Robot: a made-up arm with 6 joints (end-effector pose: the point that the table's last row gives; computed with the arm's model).
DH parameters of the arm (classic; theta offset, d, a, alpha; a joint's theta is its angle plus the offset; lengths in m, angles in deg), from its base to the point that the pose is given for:
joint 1: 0 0.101 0 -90
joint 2: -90 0 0.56 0
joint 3: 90 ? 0 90
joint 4: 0 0.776 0 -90
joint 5: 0 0 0 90
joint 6: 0 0.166 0 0
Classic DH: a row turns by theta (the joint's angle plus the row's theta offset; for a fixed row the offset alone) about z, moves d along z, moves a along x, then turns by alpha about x.
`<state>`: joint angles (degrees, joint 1 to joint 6).
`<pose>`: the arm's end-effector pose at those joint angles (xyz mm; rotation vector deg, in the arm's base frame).
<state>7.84 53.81 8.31 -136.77 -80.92 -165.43</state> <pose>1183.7 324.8 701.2 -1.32 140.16 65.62</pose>
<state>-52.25 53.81 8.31 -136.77 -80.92 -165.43</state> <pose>871.7 -864.1 701.2 63.20 111.68 36.12</pose>
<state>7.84 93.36 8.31 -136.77 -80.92 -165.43</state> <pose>1286.3 338.9 -211.1 -20.56 -157.31 -59.82</pose>
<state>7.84 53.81 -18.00 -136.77 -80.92 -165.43</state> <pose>986.8 297.7 1012.3 -13.63 115.08 61.75</pose>
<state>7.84 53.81 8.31 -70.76 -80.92 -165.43</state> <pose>1097.5 355.8 854.5 -17.86 98.60 146.25</pose>
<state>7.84 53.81 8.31 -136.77 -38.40 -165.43</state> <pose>1259.8 293.2 789.0 16.20 97.72 64.64</pose>
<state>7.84 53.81 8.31 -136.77 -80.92 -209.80</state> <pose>1183.7 324.8 701.2 -50.46 120.49 44.44</pose>
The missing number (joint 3, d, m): 0.048
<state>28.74 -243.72 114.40 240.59 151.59 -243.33</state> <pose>44.5 0.7 -576.1 -64.52 43.38 -93.38</pose>
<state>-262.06 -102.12 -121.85 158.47 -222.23 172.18</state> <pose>-85.4 -31.5 -414.5 -8.66 -14.73 105.27</pose>
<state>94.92 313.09 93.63 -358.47 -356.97 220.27</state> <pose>-72.3 277.5 1122.8 -45.48 -22.82 -40.44</pose>
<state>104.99 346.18 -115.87 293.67 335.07 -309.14</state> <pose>106.1 -829.6 31.5 111.61 -78.11 16.20</pose>
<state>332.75 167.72 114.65 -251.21 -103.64 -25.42</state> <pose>-572.0 176.8 -237.6 25.83 -87.00 106.02</pose>
